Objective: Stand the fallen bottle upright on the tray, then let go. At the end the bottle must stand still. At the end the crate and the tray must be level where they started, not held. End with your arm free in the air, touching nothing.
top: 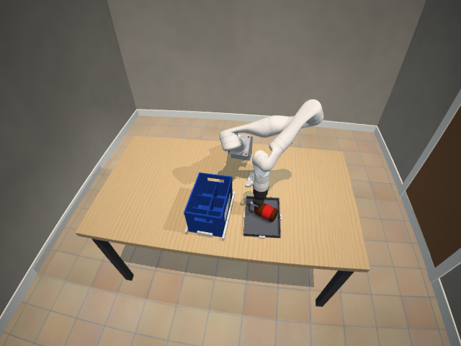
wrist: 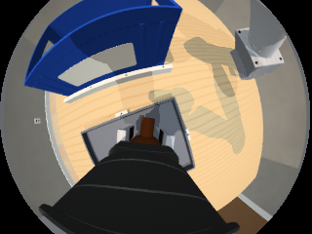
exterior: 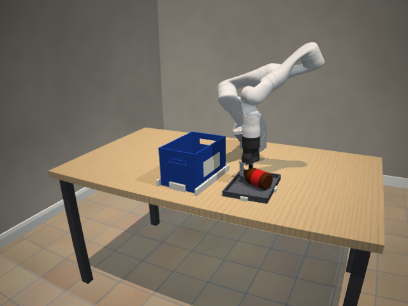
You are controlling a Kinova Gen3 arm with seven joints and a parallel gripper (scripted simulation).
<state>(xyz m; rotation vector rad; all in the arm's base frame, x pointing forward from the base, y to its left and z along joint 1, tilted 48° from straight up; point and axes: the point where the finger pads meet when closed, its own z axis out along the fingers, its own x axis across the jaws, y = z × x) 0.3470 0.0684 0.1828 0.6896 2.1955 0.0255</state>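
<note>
Right now my hand is 30 mm to the right of the brown bottle, 30 mm short of it and 20 mm above it. The rest, counted from my hand: blue crate: 240 mm to the right, 30 mm behind, 20 mm above; dark grey tray: 50 mm below, 50 mm ahead, 30 mm to the left.
</note>
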